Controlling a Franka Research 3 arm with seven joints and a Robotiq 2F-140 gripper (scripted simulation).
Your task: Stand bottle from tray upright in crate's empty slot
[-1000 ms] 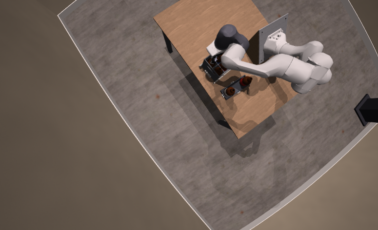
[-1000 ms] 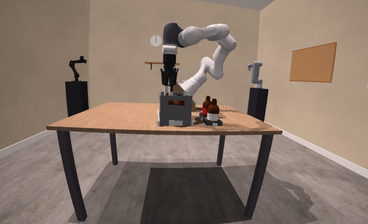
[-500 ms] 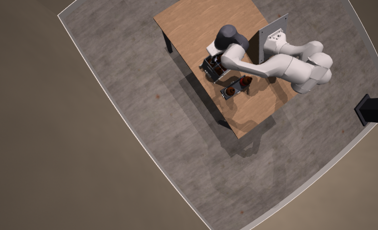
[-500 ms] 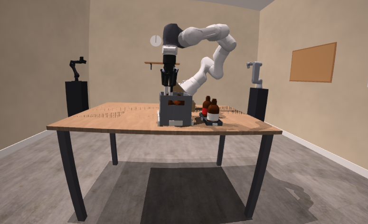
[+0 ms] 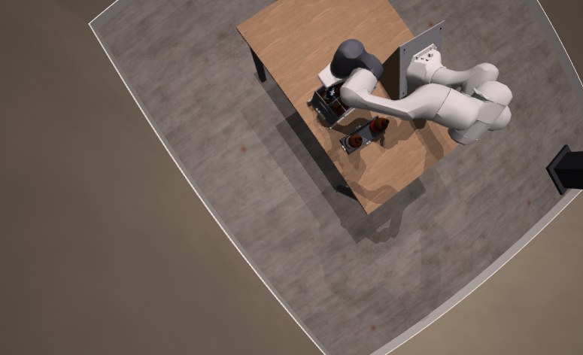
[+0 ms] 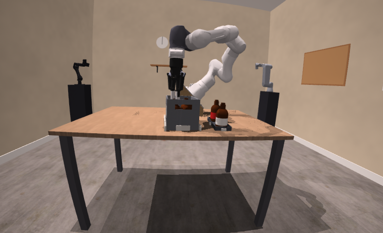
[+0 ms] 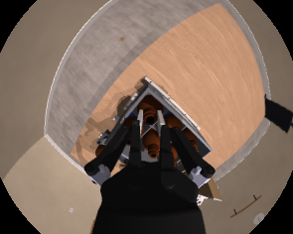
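The grey crate is 9 cm behind my hand, 5 cm to the left of it and 10 cm below it. Also, from my hand: tray: 6 cm behind, 30 cm to the left, 17 cm below.
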